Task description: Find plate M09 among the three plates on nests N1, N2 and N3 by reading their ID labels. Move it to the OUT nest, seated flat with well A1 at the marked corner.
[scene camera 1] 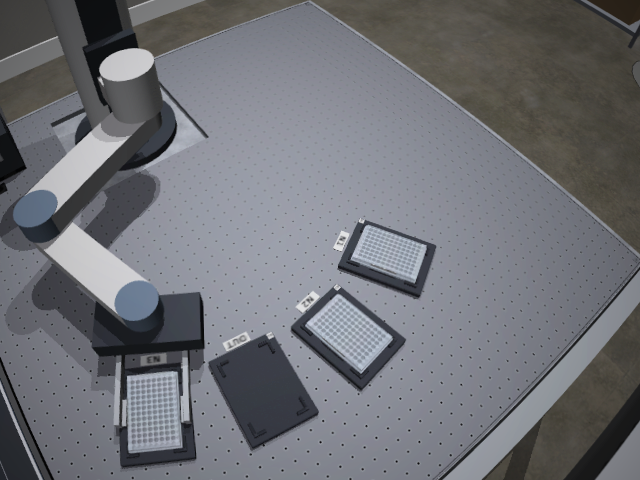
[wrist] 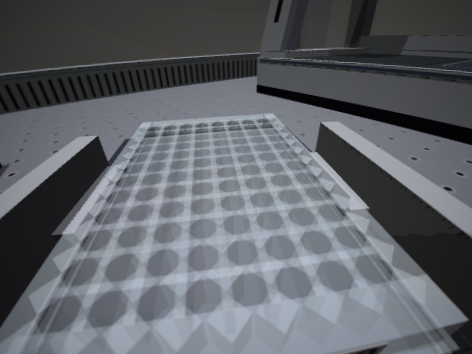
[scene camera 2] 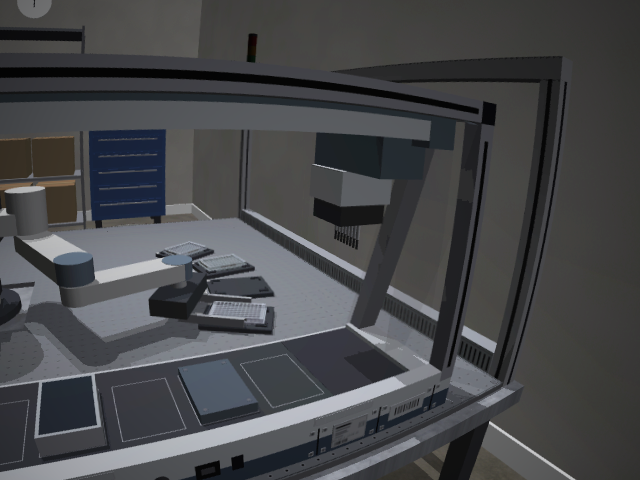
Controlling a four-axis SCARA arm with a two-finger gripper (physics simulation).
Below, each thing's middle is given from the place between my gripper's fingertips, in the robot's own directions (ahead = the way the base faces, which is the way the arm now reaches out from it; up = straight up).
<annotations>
I see my gripper 20 mm past the nest N3 (scene camera 1: 188, 452), 20 mm above it and 10 mm to the right of it. From my hand the other things lie so: OUT nest (scene camera 1: 267, 397) (180 mm to the left, 40 mm ahead, 20 mm below); then nest N2 (scene camera 1: 359, 380) (360 mm to the left, 50 mm ahead, 20 mm below); then nest N1 (scene camera 1: 345, 263) (520 mm to the left, 20 mm below, 20 mm behind).
</annotations>
